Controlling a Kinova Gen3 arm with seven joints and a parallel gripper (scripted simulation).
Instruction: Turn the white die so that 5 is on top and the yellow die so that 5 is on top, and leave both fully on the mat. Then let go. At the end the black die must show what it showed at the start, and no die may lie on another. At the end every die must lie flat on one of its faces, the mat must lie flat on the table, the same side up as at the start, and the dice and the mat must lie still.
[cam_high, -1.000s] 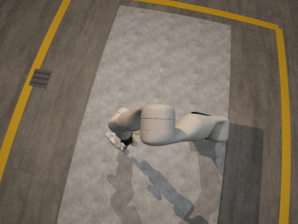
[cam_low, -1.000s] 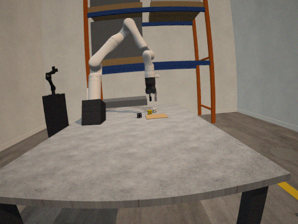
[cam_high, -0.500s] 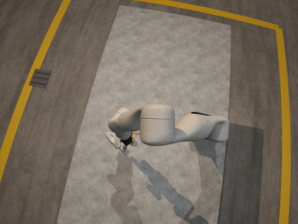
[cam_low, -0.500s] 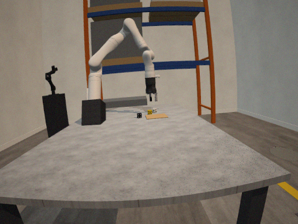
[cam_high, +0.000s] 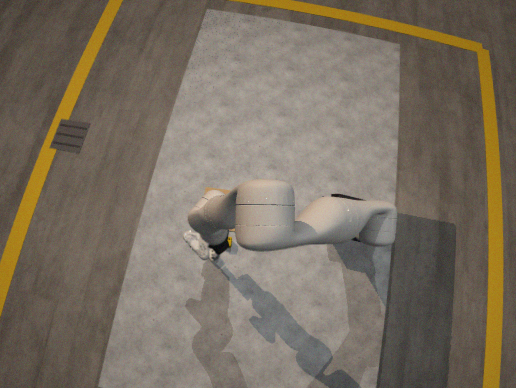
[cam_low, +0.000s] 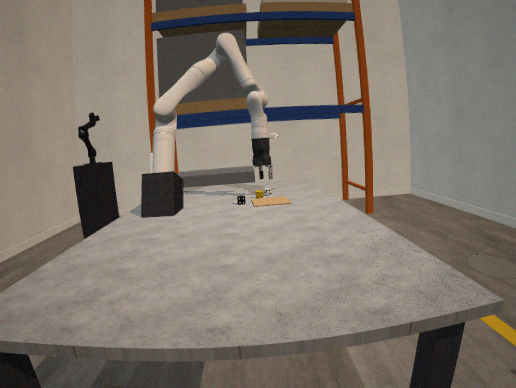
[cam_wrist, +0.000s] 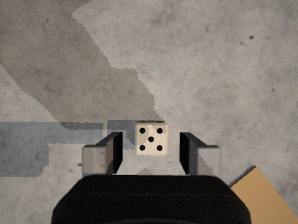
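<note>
Now: the white die 7 cm below my hand. The rest, counted from my hand: tan mat: 1 cm ahead, 16 cm to the right, 9 cm below; then black die: 10 cm behind, 17 cm to the right, 7 cm below; then yellow die: 3 cm behind, 6 cm to the right, 7 cm below.
</note>
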